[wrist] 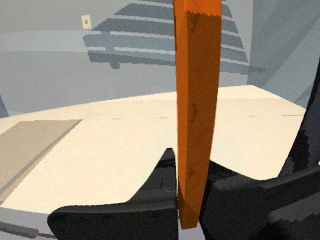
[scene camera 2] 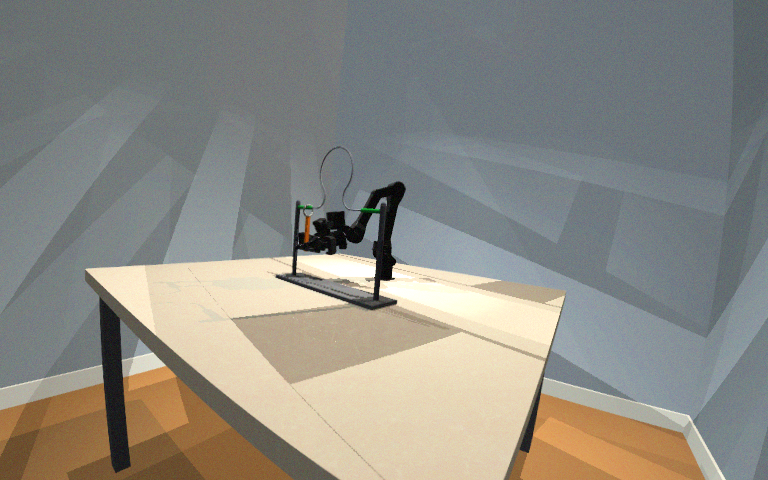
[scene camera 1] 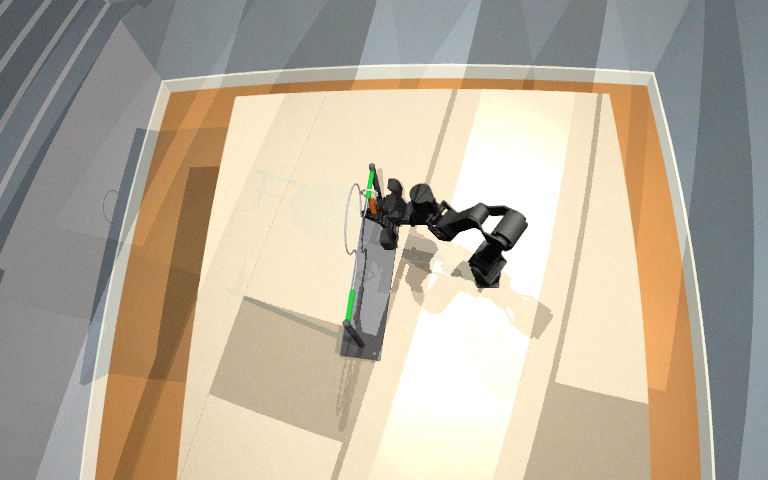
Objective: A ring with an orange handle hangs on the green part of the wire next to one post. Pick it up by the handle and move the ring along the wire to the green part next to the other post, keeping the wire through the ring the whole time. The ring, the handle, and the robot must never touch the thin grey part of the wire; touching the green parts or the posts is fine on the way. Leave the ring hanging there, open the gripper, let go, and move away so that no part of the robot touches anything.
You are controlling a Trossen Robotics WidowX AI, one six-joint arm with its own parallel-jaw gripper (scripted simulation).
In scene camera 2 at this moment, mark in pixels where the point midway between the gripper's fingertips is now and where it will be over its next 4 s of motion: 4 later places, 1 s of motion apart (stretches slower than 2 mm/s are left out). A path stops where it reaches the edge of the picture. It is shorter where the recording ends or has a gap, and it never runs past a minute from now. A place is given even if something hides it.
My gripper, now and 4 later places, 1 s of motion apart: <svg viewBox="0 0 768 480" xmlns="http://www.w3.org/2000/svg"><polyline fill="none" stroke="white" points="296,247 298,244 304,246 324,243 355,215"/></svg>
